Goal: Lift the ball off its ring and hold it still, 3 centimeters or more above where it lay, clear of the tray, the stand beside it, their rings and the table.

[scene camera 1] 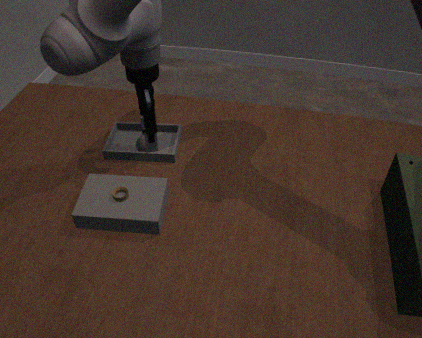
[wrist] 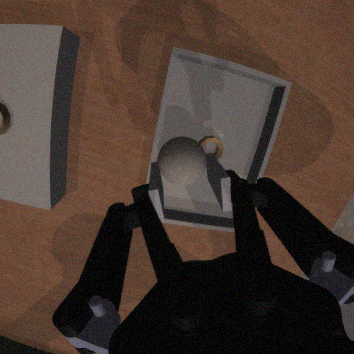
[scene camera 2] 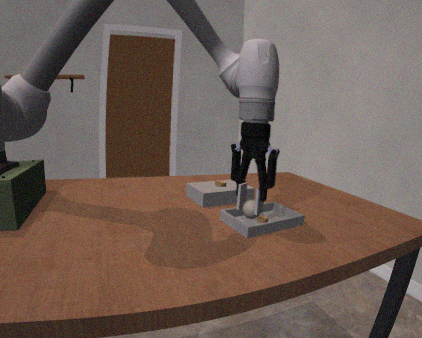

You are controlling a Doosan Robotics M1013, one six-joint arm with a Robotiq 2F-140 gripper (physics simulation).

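Frame: origin at the arm's base, x ahead, y left, z up, level; metres.
Where they show: gripper, fingertip midpoint: [scene camera 1: 150, 144] [wrist: 183, 170] [scene camera 2: 249, 210].
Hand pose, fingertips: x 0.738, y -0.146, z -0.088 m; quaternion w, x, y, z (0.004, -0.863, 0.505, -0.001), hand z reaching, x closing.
Each offset is from my fingertips to the top centre of the thing. "*": to the spot under its first point. Level surfaces: height alone.
The pale ball @(0.010 m ahead, 0.006 m left, 0.028 m up) [scene camera 1: 140, 143] [scene camera 2: 250, 209] [wrist: 182, 159] is low inside the grey tray @(0.029 m ahead, 0.024 m right, 0.000 m up) [scene camera 1: 140, 157] [scene camera 2: 276, 228] [wrist: 268, 130], off its ring and beside it. My gripper [scene camera 1: 150, 144] [scene camera 2: 250, 204] [wrist: 183, 170] points down into the tray and is shut on the ball, with one pad on each side near the pad tips. The tray's tan ring @(* 0.024 m ahead, 0.036 m right, 0.014 m down) [scene camera 2: 263, 219] [wrist: 220, 149] stands uncovered on the tray floor, next to the ball and the right pad in the wrist view. Whether the ball touches the tray floor is hard to tell.
The grey stand [scene camera 1: 142, 205] [scene camera 2: 202, 195] [wrist: 30, 160] is beside the tray and bears another ring @(* 0.010 m back, 0.223 m left, 0.024 m up) [scene camera 1: 120, 199] [scene camera 2: 220, 184] [wrist: 6, 119]. A green block [scene camera 1: 395, 235] [scene camera 2: 22, 200] stands farther along the wooden table @(0.028 m down) [scene camera 1: 240, 280] [scene camera 2: 100, 270]. The tray's low walls surround the ball.
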